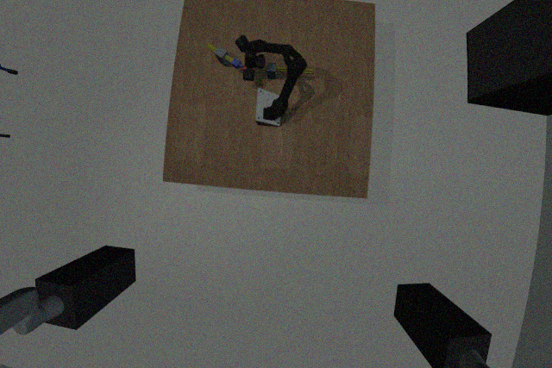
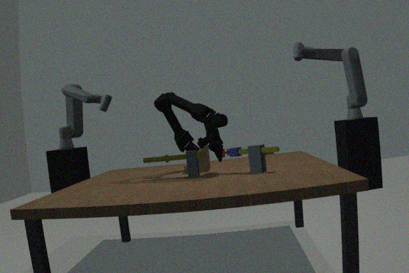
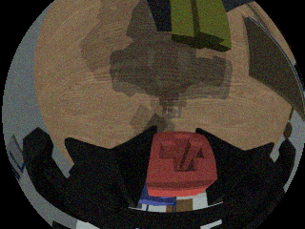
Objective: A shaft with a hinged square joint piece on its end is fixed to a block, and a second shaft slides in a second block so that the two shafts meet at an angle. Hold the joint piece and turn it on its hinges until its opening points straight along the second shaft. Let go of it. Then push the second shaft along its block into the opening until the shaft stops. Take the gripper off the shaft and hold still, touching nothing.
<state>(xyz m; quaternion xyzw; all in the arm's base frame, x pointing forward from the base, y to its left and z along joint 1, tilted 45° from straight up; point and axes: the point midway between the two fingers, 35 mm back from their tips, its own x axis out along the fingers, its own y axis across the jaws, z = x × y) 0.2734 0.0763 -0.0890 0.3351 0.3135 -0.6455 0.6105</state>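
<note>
The red square joint piece lies 1 cm to the left of my gripper tip and 4 cm above it.
</note>
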